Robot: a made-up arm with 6 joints.
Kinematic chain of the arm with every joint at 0, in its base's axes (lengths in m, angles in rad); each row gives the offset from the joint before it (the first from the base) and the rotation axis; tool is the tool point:
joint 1: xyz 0 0 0.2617 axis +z
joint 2: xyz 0 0 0 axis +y
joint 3: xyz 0 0 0.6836 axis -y
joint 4: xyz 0 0 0 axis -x
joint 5: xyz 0.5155 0 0 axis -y
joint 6: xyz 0 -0.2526 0 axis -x
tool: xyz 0 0 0
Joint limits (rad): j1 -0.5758..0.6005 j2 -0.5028..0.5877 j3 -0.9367..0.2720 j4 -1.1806..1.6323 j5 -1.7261..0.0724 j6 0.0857..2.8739
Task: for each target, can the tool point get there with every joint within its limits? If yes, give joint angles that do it. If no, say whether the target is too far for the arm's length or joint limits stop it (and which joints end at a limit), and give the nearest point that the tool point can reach.
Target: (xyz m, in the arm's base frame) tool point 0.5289 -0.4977 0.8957
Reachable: yes | joints -0.4061 0.2449 0.0991 0.1840 -1.5828 2.4798
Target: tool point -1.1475 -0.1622 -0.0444
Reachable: no: joint limits stop it (at a limit: joint 1, joint 2, joint 3) | nearest point -0.0368 -0.1528 0.4584 | short by 1.219 m
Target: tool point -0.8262 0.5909 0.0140
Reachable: no: joint limits stop it (at a limit: joint 1, joint 2, joint 3, joint 4) | nearest point -0.0187 -0.1024 0.4320 | short by 1.143 m
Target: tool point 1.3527 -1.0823 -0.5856
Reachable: no: too far | nearest point 0.6209 -0.4629 0.4159 | short by 1.386 m
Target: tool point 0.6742 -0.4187 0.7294
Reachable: yes | joints -0.3471 0.3784 -0.2874 0.8622 -0.9525 1.1593
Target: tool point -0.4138 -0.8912 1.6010
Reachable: no: too far | nearest point -0.0433 -0.2581 1.2722 | short by 0.804 m
